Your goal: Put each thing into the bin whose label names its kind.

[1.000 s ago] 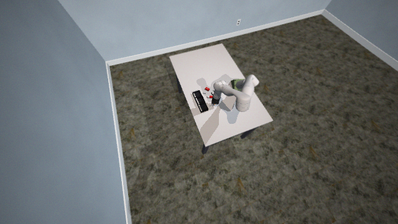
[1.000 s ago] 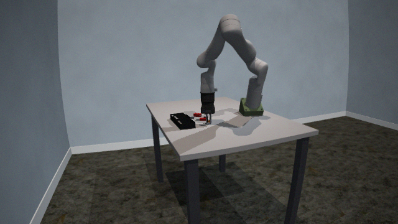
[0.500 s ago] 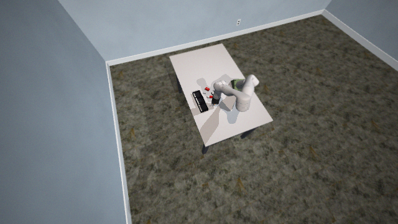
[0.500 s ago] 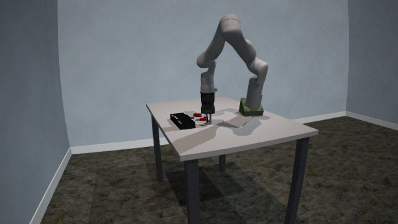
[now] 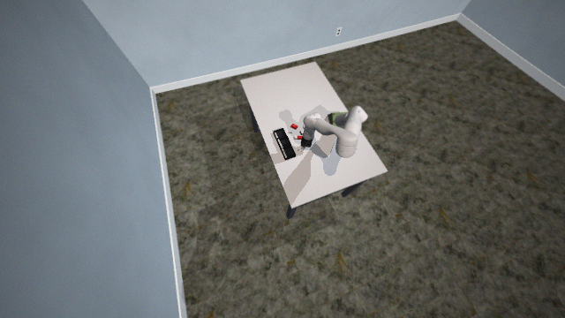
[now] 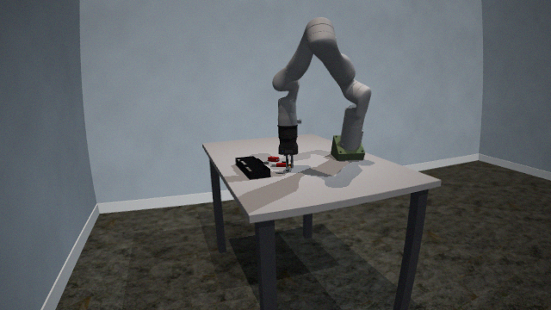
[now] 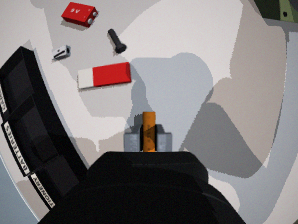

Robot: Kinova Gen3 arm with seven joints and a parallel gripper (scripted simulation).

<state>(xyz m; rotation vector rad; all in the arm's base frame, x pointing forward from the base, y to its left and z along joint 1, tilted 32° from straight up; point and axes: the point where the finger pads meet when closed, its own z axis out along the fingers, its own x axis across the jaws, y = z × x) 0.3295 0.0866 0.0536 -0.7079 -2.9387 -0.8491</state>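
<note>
My hand is 4 cm short of the grey screw, 3 cm to the right of it and 2 cm above it. Also, from my hand: grey-white piece 6 cm ahead, 15 cm to the right, 2 cm below; then orange battery 1 cm below; then black screw 1 cm behind, 12 cm to the right, 2 cm below.
</note>
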